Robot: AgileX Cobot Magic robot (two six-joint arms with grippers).
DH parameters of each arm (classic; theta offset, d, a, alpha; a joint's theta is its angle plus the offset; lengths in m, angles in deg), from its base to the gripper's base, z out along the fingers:
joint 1: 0 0.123 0 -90
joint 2: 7.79 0 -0.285 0
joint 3: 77.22 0 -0.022 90
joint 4: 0 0.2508 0 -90
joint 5: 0 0 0.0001 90
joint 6: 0 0.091 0 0
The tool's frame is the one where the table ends.
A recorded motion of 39 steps. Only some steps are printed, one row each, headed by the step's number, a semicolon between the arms.
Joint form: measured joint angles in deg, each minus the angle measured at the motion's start. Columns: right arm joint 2, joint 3, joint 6, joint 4, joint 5, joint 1; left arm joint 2, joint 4, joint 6, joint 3, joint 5, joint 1.
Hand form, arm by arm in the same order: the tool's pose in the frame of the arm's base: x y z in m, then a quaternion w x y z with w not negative. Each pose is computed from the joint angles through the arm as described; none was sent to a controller.
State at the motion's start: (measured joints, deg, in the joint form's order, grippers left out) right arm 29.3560 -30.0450 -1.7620 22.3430 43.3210 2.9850; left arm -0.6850 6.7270 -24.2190 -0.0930 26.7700 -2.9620
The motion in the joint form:
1: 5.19 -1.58 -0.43 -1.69 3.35 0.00; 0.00 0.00 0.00 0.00 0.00 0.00
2: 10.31 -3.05 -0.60 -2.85 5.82 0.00; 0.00 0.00 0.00 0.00 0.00 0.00
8: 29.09 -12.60 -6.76 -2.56 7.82 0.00; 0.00 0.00 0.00 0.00 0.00 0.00
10: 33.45 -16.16 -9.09 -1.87 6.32 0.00; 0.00 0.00 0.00 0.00 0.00 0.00
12: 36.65 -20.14 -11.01 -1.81 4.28 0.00; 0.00 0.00 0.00 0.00 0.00 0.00
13: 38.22 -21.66 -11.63 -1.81 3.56 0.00; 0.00 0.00 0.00 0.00 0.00 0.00
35: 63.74 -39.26 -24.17 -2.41 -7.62 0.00; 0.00 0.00 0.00 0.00 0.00 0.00
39: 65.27 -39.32 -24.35 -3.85 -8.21 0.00; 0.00 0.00 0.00 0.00 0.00 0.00
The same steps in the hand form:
1: 0.1024 0.0287 0.2863 0.37847 0.02210 0.90953 0.17039; 0.0496 0.0023 0.1729 0.56167 -0.12402 0.81380 -0.08286
2: 0.1149 0.0290 0.2815 0.33038 0.01791 0.93008 0.15961; 0.0496 0.0023 0.1729 0.56167 -0.12402 0.81380 -0.08286
8: 0.1776 0.0333 0.2822 0.24598 -0.02403 0.95819 0.14418; 0.0496 0.0023 0.1729 0.56167 -0.12402 0.81380 -0.08286
10: 0.1984 0.0347 0.2873 0.25468 -0.03753 0.95571 0.14261; 0.0496 0.0023 0.1729 0.56167 -0.12402 0.81380 -0.08286
12: 0.2178 0.0350 0.2978 0.28027 -0.05070 0.94889 0.13593; 0.0496 0.0023 0.1729 0.56167 -0.12402 0.81380 -0.08286
13: 0.2262 0.0351 0.3001 0.28646 -0.05455 0.94719 0.13337; 0.0496 0.0023 0.1729 0.56167 -0.12402 0.81380 -0.08286
35: 0.3507 0.0364 0.2717 0.32190 -0.13440 0.93405 0.07653; 0.0496 0.0023 0.1729 0.56167 -0.12402 0.81380 -0.08286
39: 0.3554 0.0352 0.2627 0.31322 -0.14185 0.93671 0.06589; 0.0496 0.0023 0.1729 0.56167 -0.12402 0.81380 -0.08286

